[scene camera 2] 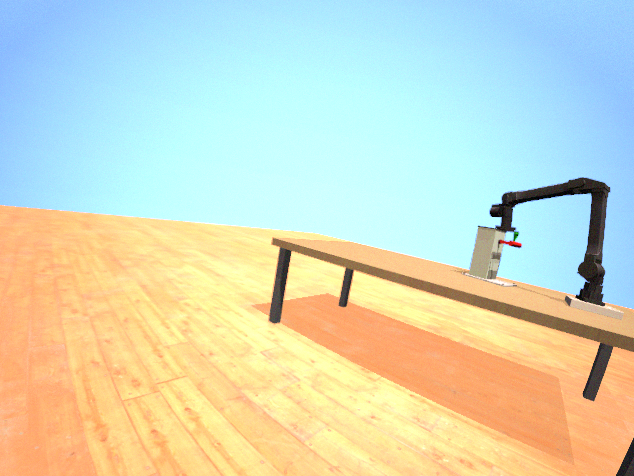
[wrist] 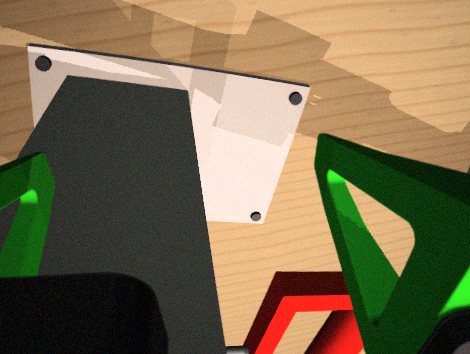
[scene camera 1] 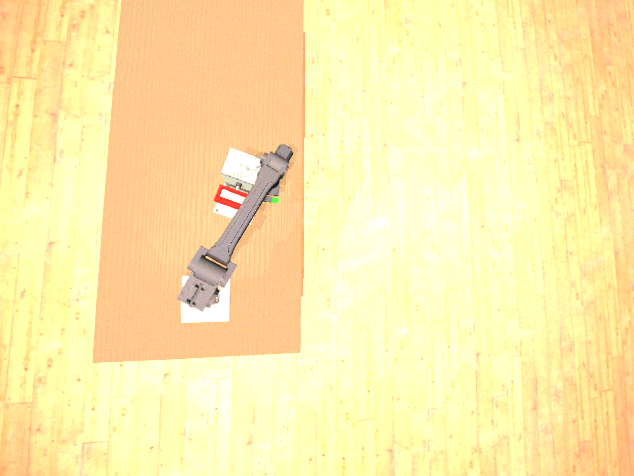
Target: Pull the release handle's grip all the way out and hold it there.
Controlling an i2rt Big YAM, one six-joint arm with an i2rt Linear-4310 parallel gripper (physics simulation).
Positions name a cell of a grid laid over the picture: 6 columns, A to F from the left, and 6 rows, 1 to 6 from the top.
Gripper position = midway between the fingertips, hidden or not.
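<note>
The gripper (wrist: C3) can be seen here, together with a white base plate (wrist: D3).
</note>
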